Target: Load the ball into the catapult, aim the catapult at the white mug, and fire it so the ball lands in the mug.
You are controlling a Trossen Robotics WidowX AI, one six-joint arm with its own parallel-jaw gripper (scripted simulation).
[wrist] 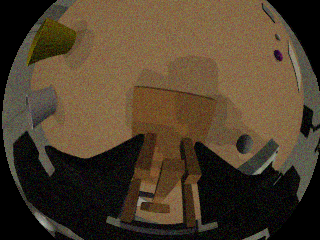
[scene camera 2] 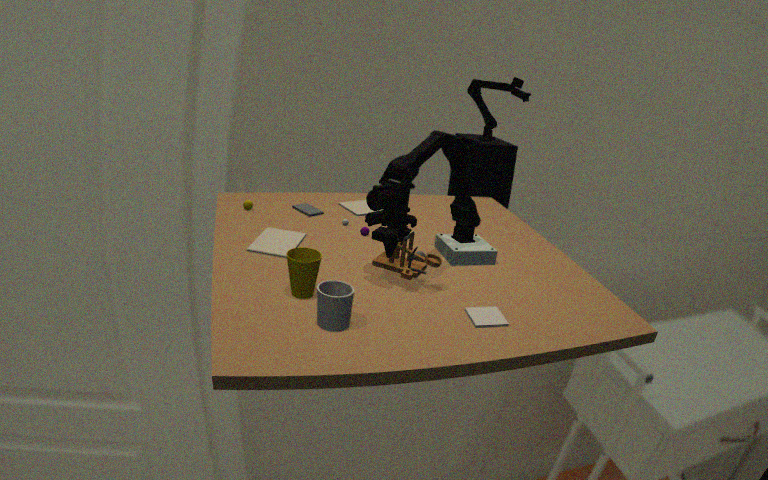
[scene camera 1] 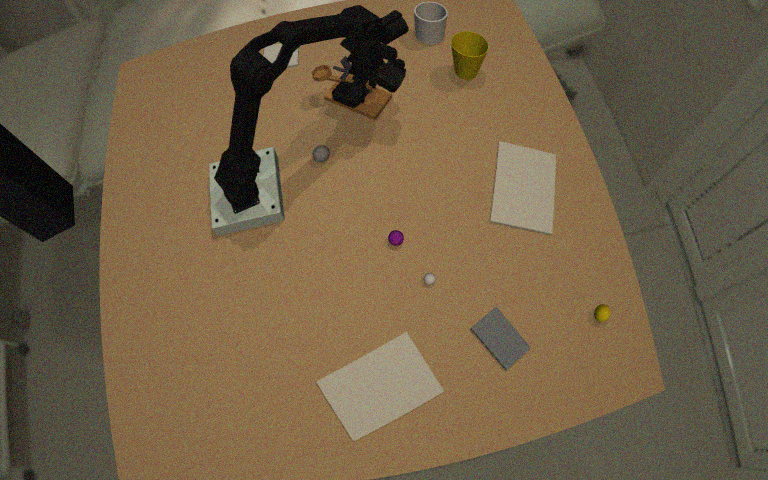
Scene:
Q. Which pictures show the yellow cup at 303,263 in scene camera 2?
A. The wrist view, scene camera 2 and scene camera 1: all of them.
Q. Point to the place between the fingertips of my gripper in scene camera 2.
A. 392,254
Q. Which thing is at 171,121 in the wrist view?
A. A wooden catapult.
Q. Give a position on a grey card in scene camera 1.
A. At 497,334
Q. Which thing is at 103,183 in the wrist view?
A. My gripper.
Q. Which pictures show my gripper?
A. The wrist view, scene camera 2 and scene camera 1: all of them.

